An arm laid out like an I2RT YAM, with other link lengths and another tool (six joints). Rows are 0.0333 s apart.
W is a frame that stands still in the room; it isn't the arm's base.
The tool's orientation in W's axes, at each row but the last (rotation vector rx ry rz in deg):
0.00, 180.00, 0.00
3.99, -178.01, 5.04
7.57, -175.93, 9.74
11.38, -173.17, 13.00
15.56, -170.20, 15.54
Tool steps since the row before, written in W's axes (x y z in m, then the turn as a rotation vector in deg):
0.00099, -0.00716, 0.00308, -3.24, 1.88, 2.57
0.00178, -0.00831, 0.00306, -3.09, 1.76, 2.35
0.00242, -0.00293, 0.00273, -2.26, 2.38, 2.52
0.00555, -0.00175, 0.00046, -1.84, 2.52, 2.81
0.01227, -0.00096, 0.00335, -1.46, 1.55, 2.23
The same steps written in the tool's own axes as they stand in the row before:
-0.00099, -0.00716, -0.00308, 3.24, 1.88, -2.57
-0.00131, -0.00854, -0.00263, 3.09, 1.77, -2.35
-0.00198, -0.00341, -0.00252, 2.22, 2.29, -2.64
-0.00521, -0.00254, -0.00070, 1.83, 2.33, -2.98
-0.01124, -0.00384, -0.00465, 1.52, 1.41, -2.28

